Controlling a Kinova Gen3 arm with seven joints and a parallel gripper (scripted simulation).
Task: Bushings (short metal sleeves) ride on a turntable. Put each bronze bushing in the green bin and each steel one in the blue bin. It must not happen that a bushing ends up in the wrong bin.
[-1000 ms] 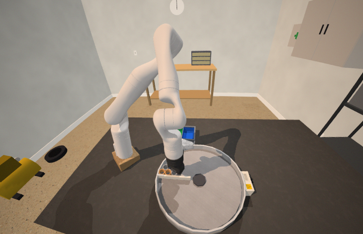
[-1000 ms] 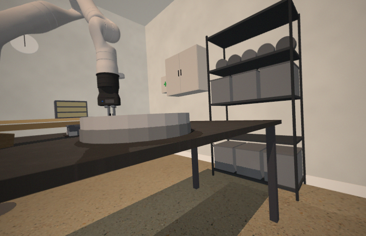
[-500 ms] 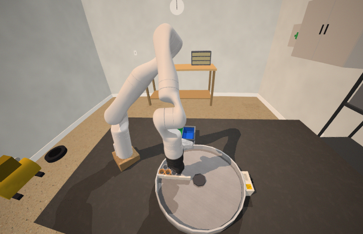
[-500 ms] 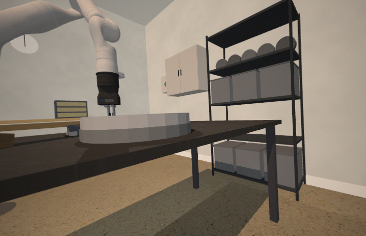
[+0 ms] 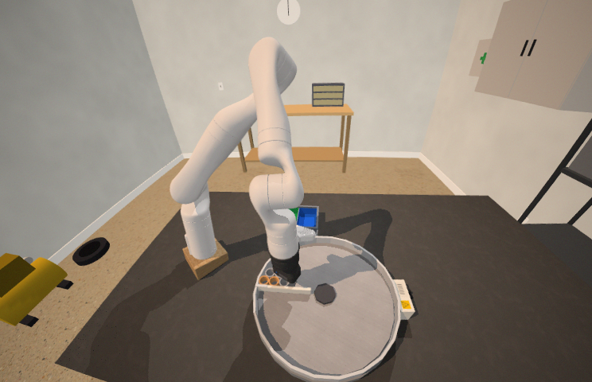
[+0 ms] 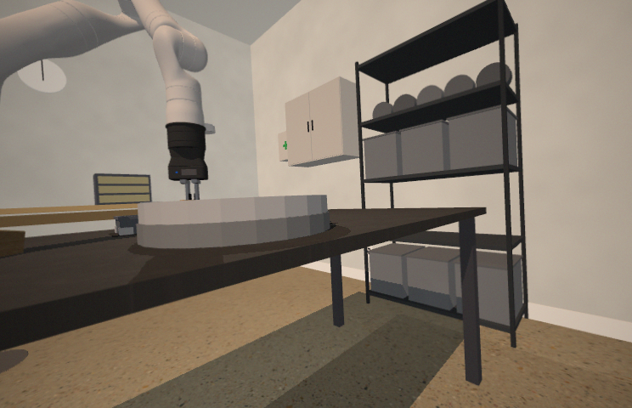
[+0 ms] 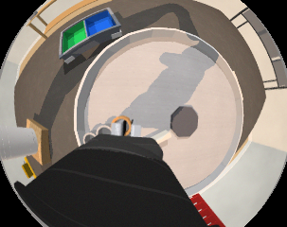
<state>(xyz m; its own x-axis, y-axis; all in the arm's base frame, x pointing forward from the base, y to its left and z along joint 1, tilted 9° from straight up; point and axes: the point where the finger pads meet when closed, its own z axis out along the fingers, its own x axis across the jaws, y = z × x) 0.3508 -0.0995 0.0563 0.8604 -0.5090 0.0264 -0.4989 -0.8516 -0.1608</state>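
My hand is 310 mm to the right of the green bin, 60 mm above it and 10 mm past it. The rest, counted from my hand: turntable: 100 mm ahead, 40 mm to the right, 30 mm below.
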